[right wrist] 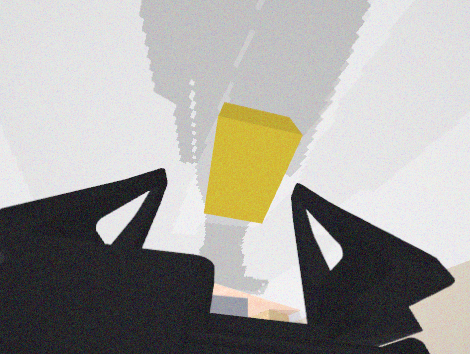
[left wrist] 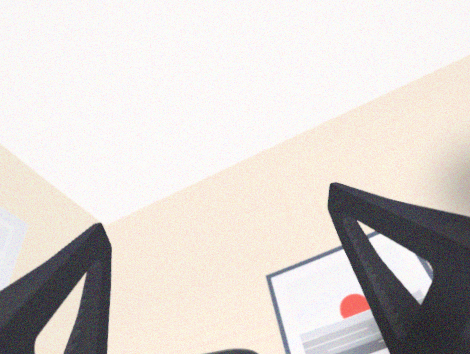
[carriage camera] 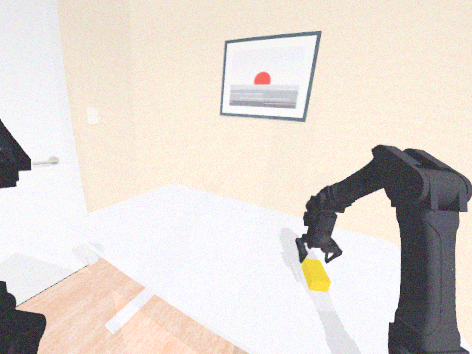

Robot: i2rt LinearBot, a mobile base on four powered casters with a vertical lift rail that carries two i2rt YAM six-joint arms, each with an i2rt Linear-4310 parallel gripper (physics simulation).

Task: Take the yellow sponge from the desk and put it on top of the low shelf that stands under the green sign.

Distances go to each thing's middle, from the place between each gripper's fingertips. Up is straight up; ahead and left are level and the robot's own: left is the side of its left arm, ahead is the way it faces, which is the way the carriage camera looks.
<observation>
My right gripper is now 40 mm above the yellow sponge [right wrist: 252,150], 10 mm to the left of it and 10 mm past it. From my right hand the other things lie so: framed picture [carriage camera: 269,77]: 730 mm above, 610 mm ahead, 180 mm to the left.
The yellow sponge is 290 mm ahead of my left hand, 640 mm to the right of it and 490 mm below it. Also, from my left hand: framed picture 910 mm ahead, 450 mm to the right, 280 mm above.
</observation>
